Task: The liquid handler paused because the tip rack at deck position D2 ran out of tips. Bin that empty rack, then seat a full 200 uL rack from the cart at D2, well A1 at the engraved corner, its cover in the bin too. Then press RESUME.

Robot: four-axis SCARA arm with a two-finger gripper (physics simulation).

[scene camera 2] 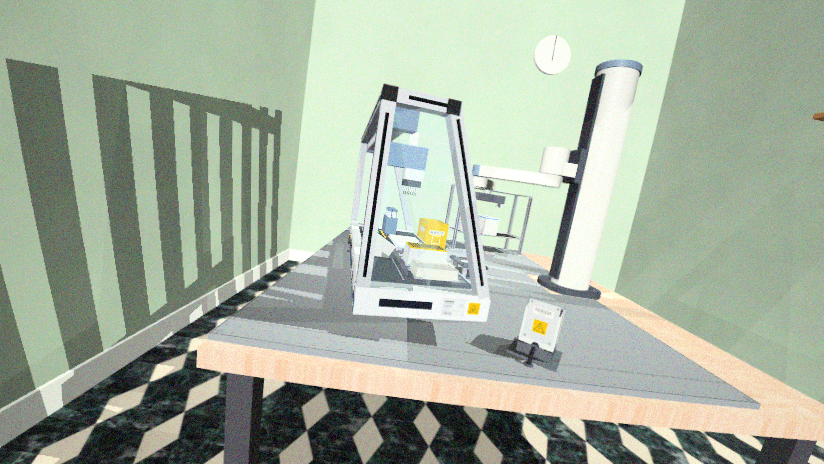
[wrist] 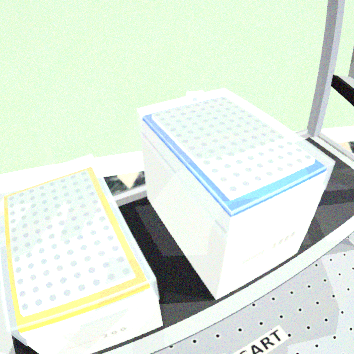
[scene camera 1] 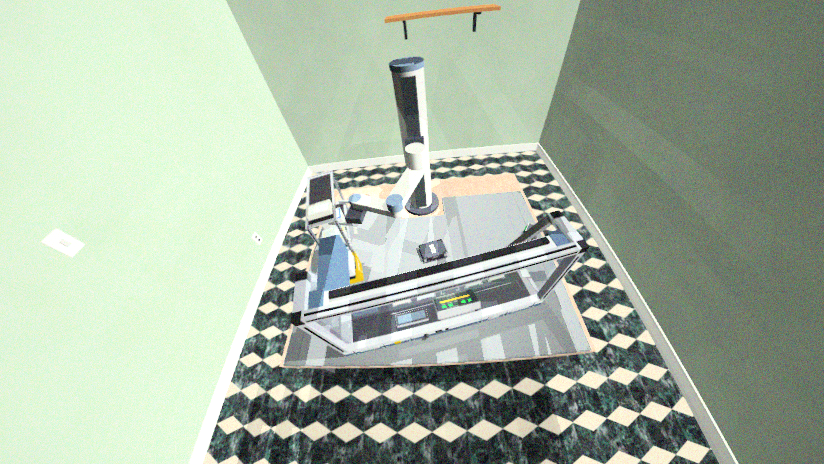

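Pixels of known places: gripper, fingertip midpoint: point(scene camera 2: 482, 202) point(wrist: 151, 54); arm's base, origin of the base link: point(scene camera 2: 567, 288) point(scene camera 1: 421, 203).
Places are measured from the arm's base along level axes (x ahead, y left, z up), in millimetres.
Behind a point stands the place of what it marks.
Observation:
A covered 200 uL rack with a yellow rim point(wrist: 72, 245) {y -504, x 359, z 183 mm} sits at the lower left of the wrist view, on the cart's dark shelf point(wrist: 182, 272) {y -516, x 290, z 113 mm}. Its tips show through the clear cover. My gripper point(scene camera 1: 355, 216) point(scene camera 2: 490, 201) {y -494, x 305, z 288 mm} is open and empty at the cart point(scene camera 1: 321, 198) {y -547, x 265, z 363 mm} point(scene camera 2: 527, 214) {y -539, x 22, z 261 mm}; its fingers do not show in the wrist view. The yellow waste bin point(scene camera 1: 358, 269) {y -361, x 592, z 120 mm} point(scene camera 2: 432, 231) stands beyond the liquid handler's deck in the second scene view. A yellow-topped rack point(scene camera 2: 425, 253) sits on that deck; its position label and wells cannot be read. The RESUME button cannot be made out.
A taller blue-rimmed rack point(wrist: 235, 150) {y -534, x 251, z 212 mm} stands right of the yellow one, with a gap between them. The cart's post point(wrist: 325, 70) {y -680, x 63, z 213 mm} rises at the upper right. The liquid handler frame point(scene camera 1: 444, 282) {y 67, x 900, z 521 mm} point(scene camera 2: 374, 190) {y 558, x 805, z 301 mm} encloses the deck. A small dark device point(scene camera 1: 432, 250) {y 46, x 465, z 63 mm} lies behind it.

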